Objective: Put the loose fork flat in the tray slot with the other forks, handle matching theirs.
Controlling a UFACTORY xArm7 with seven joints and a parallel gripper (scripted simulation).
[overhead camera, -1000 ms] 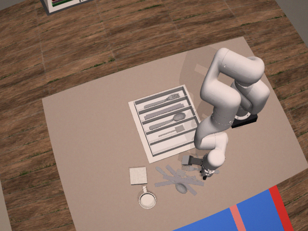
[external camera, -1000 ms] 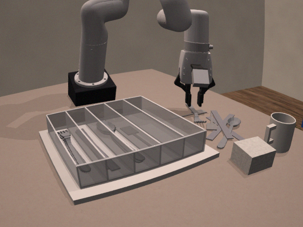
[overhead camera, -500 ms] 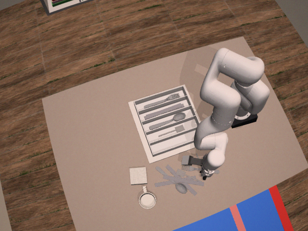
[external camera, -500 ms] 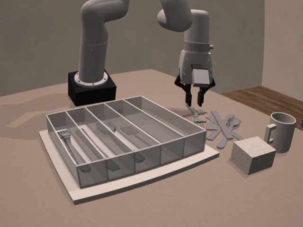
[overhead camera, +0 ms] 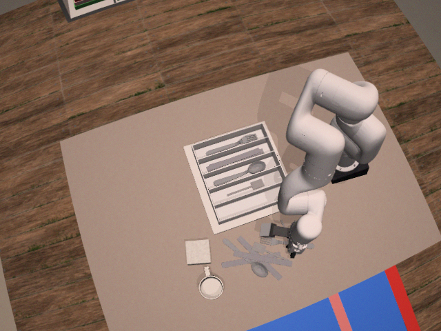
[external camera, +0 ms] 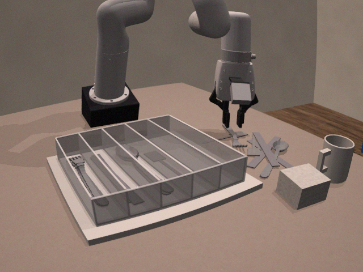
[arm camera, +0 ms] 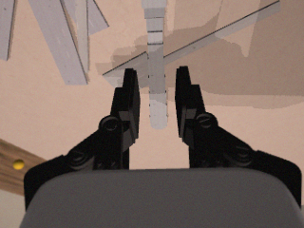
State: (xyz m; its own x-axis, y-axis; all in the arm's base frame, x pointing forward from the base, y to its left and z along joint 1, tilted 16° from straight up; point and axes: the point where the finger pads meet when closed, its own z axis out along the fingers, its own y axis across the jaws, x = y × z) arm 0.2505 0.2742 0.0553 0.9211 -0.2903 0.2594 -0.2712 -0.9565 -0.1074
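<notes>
Right now the tray is 280 mm to the right of my hand and 130 mm ahead of it. Also, from my hand: mug 290 mm ahead, 110 mm to the left, 10 mm below; then block 320 mm ahead, 30 mm below, 10 mm to the right.
</notes>
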